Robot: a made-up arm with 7 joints.
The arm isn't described. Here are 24 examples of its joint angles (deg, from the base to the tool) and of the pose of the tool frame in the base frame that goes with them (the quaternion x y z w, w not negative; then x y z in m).
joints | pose
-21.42 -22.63 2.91 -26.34 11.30 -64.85 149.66 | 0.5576 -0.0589 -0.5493 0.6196 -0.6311 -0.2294 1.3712
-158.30 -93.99 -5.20 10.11 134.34 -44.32 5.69 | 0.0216 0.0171 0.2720 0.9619 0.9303 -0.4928 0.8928
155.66 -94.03 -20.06 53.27 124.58 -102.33 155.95 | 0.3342 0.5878 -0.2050 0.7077 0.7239 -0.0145 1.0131
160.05 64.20 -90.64 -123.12 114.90 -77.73 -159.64 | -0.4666 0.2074 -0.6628 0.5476 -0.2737 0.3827 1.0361
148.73 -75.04 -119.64 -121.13 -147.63 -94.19 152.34 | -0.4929 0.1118 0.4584 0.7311 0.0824 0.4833 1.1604
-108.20 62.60 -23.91 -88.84 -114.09 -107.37 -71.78 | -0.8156 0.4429 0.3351 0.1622 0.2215 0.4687 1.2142
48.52 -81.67 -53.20 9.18 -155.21 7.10 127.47 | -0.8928 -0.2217 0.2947 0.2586 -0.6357 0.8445 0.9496
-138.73 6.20 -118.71 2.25 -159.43 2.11 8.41 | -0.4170 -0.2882 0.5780 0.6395 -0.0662 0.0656 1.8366
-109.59 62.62 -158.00 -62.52 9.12 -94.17 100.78 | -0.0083 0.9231 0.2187 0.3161 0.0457 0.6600 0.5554
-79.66 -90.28 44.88 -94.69 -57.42 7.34 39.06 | 0.0097 -0.6741 -0.5658 0.4747 -0.4726 -0.3237 0.3254
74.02 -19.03 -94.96 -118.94 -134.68 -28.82 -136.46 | 0.0323 -0.5041 -0.1890 0.8421 -0.5390 -0.2061 1.0193
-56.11 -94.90 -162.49 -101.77 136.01 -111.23 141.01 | 0.4780 0.3455 0.0442 0.8063 -0.0255 -0.6276 1.0287
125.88 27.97 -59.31 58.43 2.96 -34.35 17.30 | -0.0760 0.3083 -0.2507 0.9145 -0.0434 -0.7246 1.4291
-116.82 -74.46 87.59 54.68 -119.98 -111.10 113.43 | 0.7579 0.5164 0.3522 0.1868 0.6637 -0.3515 0.7661
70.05 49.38 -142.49 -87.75 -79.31 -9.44 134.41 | 0.5061 -0.4200 -0.1189 0.7438 -0.0930 -0.8109 0.6541
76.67 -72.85 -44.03 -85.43 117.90 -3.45 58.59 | 0.3467 -0.5179 -0.5954 0.5070 -0.5517 0.5078 0.4535
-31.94 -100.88 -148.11 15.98 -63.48 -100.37 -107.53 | -0.5638 -0.0669 -0.2881 0.7711 -0.7918 -0.3329 0.6684
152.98 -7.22 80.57 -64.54 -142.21 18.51 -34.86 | 0.0669 0.5322 0.0159 0.8438 0.3867 -0.4277 1.4353
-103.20 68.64 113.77 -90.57 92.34 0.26 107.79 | 0.4098 -0.2470 -0.5788 0.6603 -0.6229 0.3766 0.6342
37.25 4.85 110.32 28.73 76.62 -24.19 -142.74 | -0.1555 0.2759 -0.2507 0.9148 -0.0753 -0.3248 1.7650
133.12 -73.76 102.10 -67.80 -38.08 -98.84 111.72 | 0.6506 0.4213 -0.0017 0.6319 0.6439 0.0224 0.8473
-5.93 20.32 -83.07 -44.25 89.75 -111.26 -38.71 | -0.5943 -0.5789 -0.1968 0.5224 0.0754 -0.2462 1.4933
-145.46 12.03 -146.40 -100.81 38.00 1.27 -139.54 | -0.9569 -0.0036 0.2853 0.0550 -0.2372 0.6323 0.9352
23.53 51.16 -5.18 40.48 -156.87 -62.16 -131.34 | -0.0652 0.9570 0.2579 0.1161 0.8307 -0.3937 0.8083
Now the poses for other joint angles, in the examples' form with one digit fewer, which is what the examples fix.
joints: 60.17 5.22 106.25 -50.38 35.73 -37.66 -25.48
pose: 0.618 -0.568 0.524 0.144 0.577 -0.061 1.459
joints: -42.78 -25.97 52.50 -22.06 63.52 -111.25 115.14
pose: -0.313 0.386 0.867 0.036 -0.397 -0.006 1.446
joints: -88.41 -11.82 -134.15 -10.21 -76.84 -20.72 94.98
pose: -0.231 0.322 -0.812 0.428 0.084 -0.079 1.829
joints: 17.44 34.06 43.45 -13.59 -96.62 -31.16 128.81
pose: -0.275 0.330 -0.395 0.812 0.474 -0.171 1.704
